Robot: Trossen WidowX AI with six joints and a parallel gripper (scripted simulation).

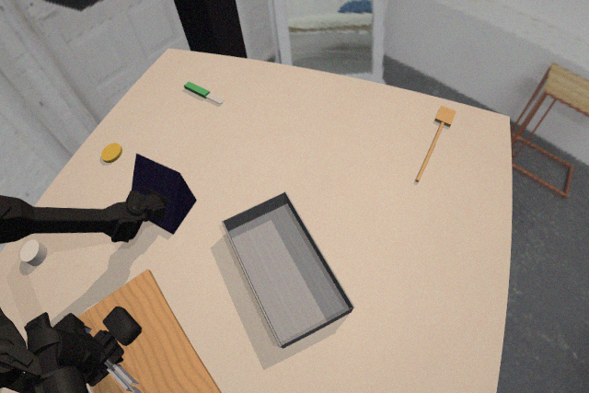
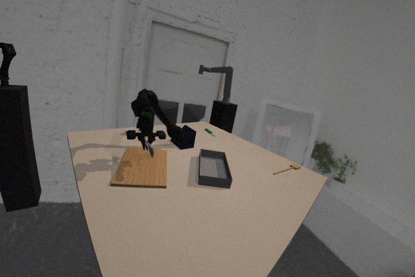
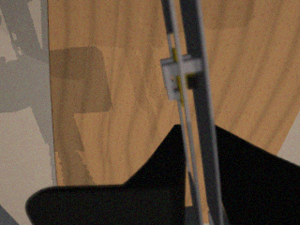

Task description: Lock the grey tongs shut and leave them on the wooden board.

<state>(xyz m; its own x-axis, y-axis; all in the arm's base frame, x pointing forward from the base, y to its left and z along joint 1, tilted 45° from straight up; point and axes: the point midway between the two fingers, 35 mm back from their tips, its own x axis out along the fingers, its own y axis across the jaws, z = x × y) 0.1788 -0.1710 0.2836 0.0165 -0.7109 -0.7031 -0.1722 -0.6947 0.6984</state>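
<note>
Now: the yellow slider 40 mm behind my gripper tip and 40 mm above it. Round my gripper tip: grey roasting tin (170 mm ahead, 340 mm to the left, 70 mm below); then white cylinder (460 mm behind, 30 mm to the left, 80 mm below); then wooden board (90 mm below).
</note>
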